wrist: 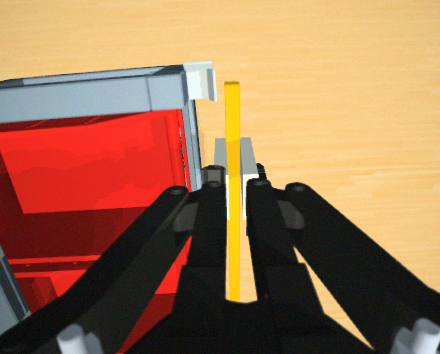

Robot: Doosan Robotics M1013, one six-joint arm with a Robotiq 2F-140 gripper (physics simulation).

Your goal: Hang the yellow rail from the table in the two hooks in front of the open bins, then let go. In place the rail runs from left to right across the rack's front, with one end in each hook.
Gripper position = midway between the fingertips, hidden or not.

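My gripper (233, 155), visible. Yellow rail (231, 88). Red bin (80, 182).
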